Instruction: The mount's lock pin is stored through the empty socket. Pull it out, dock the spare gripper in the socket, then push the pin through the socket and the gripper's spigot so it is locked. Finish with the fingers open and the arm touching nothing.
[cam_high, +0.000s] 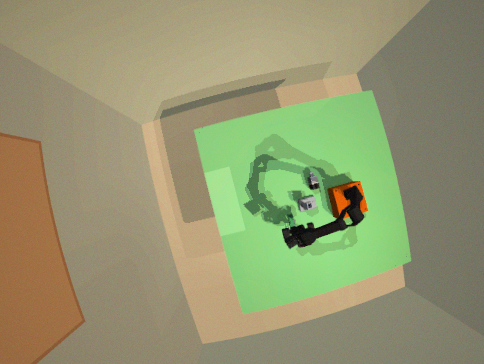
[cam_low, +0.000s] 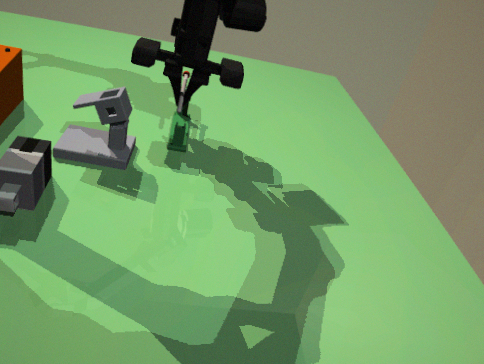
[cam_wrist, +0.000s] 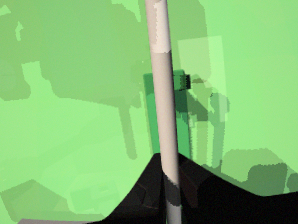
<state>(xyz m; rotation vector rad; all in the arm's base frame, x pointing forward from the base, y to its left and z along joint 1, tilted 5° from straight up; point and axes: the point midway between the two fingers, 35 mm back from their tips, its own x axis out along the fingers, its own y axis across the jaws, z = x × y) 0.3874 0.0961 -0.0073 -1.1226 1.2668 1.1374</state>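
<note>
Now: gripper tip 20 mm to the left of the green rest, 20 mm above it and 10 mm short of it. The rest, counted from my gripper tip: grey mount: 120 mm to the right, 120 mm behind, 10 mm above; spare gripper: 250 mm to the right, 210 mm behind, 20 mm below.
</note>
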